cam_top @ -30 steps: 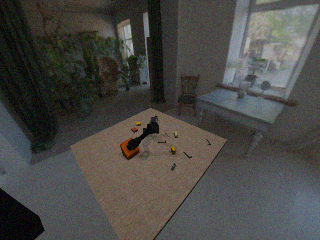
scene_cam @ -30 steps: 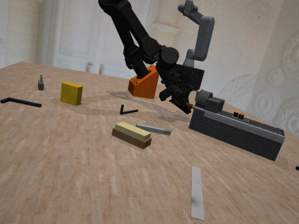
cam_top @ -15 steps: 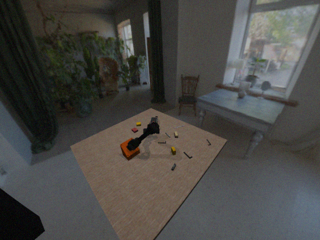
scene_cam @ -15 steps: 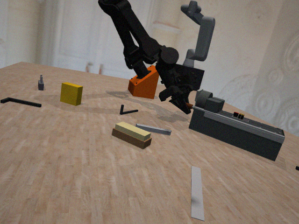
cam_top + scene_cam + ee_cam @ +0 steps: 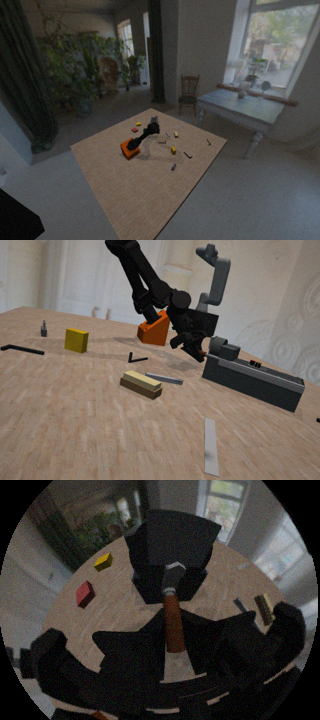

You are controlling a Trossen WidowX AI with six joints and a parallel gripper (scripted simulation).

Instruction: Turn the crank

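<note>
The brown crank handle is 2 cm behind my gripper tip, 1 cm to the right of it and 3 cm above it. Round my gripper tip: red pointer: 12 cm ahead, 8 cm to the left, 5 cm above; red block: 7 cm behind, 24 cm to the left, 2 cm below; grey bar: 8 cm ahead, 17 cm to the right, 3 cm below.
</note>
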